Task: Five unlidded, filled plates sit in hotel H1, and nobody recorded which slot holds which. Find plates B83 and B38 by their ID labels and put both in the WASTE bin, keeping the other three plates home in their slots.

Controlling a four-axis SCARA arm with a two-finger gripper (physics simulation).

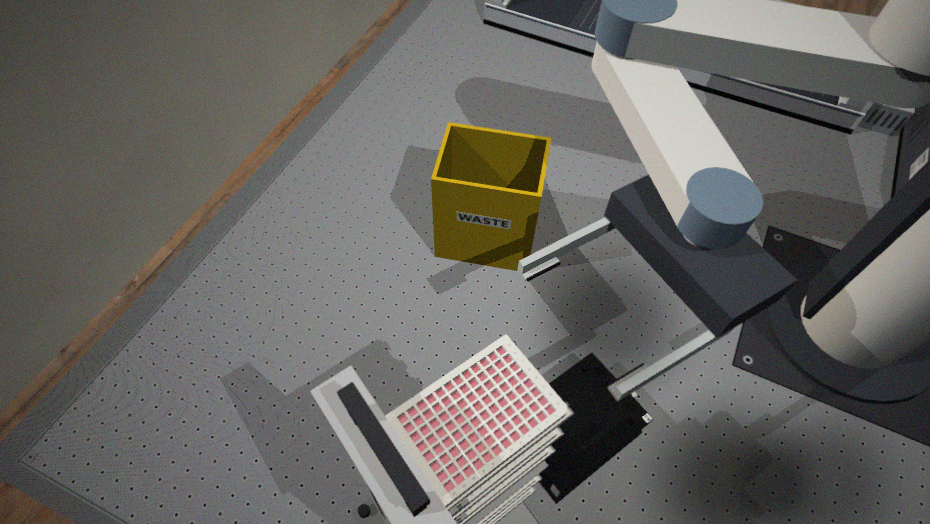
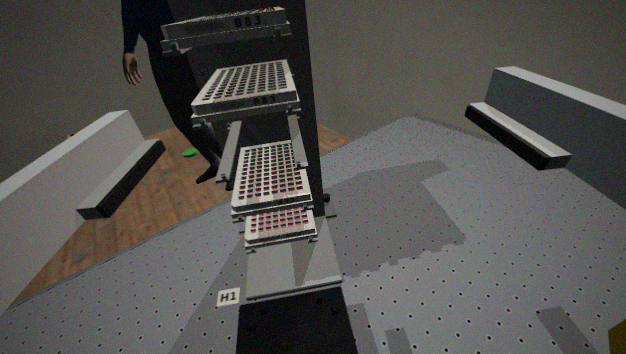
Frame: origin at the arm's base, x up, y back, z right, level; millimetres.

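Where they show: gripper, fingertip midpoint: [image 1: 565, 327] [image 2: 311, 109]; arm's base, link origin: [image 1: 844, 330].
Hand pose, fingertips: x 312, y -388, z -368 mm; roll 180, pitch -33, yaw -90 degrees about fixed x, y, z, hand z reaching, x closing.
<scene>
Each offset is from my fingertips to the top centre of the thing. "spot": to the spot under its first point.
Hotel H1 [image 1: 331, 385] [image 2: 300, 50] holds four visible plates. The top plate's label {spot: dz -90, dx +32, dy -18 mm} [image 2: 248, 21] reads like B83. The second plate {dz -152, dx -17, dy -32 mm} [image 2: 250, 82] has a similar, blurred label that I cannot read surely. Bare slot rails {spot: dz -156, dx -85, dy +6 mm} [image 2: 230, 150] show below it. Lower down are a third plate {dz -152, dx -123, dy -32 mm} [image 2: 272, 175] and a fourth plate {dz -152, dx -177, dy -32 mm} [image 2: 282, 225], both with pink wells; their IDs are unreadable. My gripper [image 1: 570, 328] [image 2: 311, 109] is open and empty, in front of the hotel and apart from the plates. The yellow WASTE bin {dz +270, dx -99, dy -200 mm} [image 1: 486, 224] [image 2: 619, 337] stands upright; its inside is partly shaded.
A low black stand [image 1: 595, 423] [image 2: 295, 322] lies in front of the hotel, between it and the arm's base [image 1: 754, 331]. A railed deck [image 1: 540, 35] runs behind the bin. An H1 sign {dz -148, dx -299, dy +81 mm} [image 2: 228, 297] lies beside the hotel. A person [image 2: 172, 85] stands behind it.
</scene>
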